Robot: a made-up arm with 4 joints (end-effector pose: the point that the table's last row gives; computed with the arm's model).
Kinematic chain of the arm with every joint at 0, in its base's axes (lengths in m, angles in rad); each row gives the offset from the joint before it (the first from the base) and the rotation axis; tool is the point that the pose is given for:
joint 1: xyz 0 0 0.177 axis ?
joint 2: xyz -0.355 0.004 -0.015 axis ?
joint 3: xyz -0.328 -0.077 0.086 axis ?
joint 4: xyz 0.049 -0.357 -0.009 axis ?
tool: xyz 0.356 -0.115 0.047
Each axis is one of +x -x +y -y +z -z.
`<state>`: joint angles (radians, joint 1 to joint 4).
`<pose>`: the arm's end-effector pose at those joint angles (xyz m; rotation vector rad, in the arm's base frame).
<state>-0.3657 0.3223 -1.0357 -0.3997</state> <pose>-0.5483 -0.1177 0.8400 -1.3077 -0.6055 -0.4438</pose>
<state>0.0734 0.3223 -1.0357 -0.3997</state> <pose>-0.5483 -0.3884 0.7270 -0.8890 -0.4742 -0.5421</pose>
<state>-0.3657 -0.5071 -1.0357 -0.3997</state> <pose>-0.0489 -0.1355 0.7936 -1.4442 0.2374 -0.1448</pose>
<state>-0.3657 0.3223 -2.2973 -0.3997</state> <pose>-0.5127 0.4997 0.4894 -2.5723 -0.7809 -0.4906</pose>
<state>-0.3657 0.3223 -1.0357 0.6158</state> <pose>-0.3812 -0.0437 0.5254 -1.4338 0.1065 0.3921</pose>
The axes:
joint 1: +x
joint 2: -y
joint 3: +x
joint 4: +z

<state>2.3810 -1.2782 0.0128 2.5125</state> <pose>-0.3809 -0.2509 -0.2724 -1.1082 1.5958 -1.1196</pose>
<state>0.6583 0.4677 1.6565 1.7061</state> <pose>-0.5876 -0.0718 0.0871 1.2269 -2.2825 1.0417</pose>
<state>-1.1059 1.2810 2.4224 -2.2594</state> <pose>-0.2270 -0.4571 -0.4129 0.2263 1.0561 -0.6929</pose>
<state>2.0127 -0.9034 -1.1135 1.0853</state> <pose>-0.2137 -0.0652 0.0563 0.8254 -0.4881 1.9427</pose>
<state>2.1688 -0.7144 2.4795 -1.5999</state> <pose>-0.9095 -0.2300 0.5808 -0.5558 -1.7789 -1.0272</pose>
